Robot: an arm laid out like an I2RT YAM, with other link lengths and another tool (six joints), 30 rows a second.
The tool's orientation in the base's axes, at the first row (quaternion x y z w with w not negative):
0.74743, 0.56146, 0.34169, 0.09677
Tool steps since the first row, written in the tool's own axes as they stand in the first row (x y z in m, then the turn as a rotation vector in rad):
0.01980, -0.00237, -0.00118, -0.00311, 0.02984, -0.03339
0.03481, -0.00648, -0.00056, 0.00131, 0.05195, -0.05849
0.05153, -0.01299, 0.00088, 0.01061, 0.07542, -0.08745
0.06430, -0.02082, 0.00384, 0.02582, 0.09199, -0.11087
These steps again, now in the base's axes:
0.00013, 0.01848, 0.00759, 0.00197, -0.02127, 0.03948
-0.00062, 0.03366, 0.01099, 0.00411, -0.03102, 0.07171
-0.00249, 0.05142, 0.01320, 0.00559, -0.03775, 0.10951
-0.00497, 0.06644, 0.01198, 0.00596, -0.03539, 0.14189

